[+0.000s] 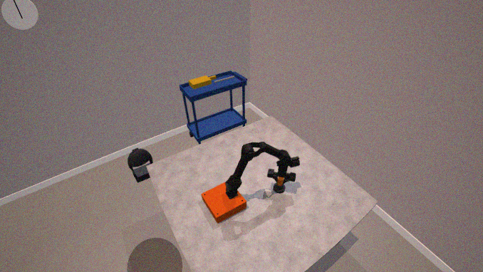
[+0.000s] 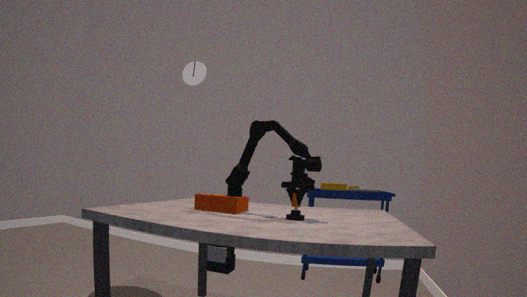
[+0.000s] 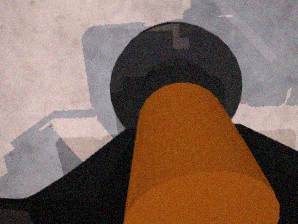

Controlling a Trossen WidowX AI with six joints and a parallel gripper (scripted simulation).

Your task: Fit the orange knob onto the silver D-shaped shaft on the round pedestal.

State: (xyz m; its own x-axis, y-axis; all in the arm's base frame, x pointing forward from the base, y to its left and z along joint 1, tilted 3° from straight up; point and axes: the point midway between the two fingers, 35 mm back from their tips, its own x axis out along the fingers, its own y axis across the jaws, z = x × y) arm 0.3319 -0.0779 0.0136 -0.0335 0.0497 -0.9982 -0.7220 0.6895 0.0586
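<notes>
Now: gripper tip 30 mm below the orange knob. The rest, counted from my gripper tip: pedestal: 40 mm below.
</notes>
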